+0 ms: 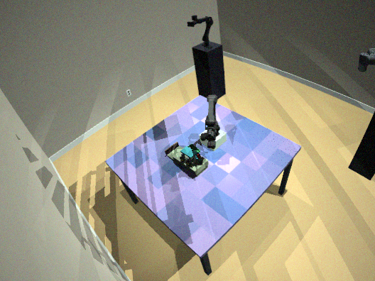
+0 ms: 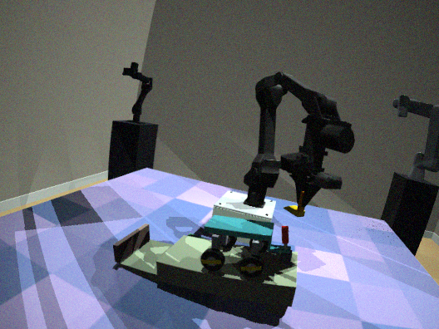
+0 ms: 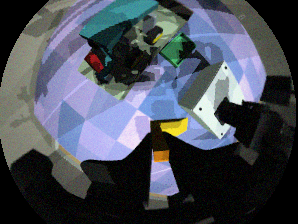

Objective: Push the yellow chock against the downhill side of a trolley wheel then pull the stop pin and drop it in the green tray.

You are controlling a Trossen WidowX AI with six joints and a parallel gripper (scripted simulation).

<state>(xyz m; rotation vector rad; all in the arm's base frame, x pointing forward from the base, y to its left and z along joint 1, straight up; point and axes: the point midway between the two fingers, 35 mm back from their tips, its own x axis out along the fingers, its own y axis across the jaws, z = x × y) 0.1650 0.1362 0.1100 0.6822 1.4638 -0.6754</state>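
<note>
My gripper tip is 20 mm past the yellow chock, 10 mm to the left of it and 10 mm above it. From my gripper tip the other things lie so: trolley 160 mm ahead, 110 mm to the right, 60 mm below; pale green ramp 160 mm ahead, 120 mm to the right, 130 mm below; red-headed stop pin 140 mm ahead, 20 mm to the right, 50 mm below.
</note>
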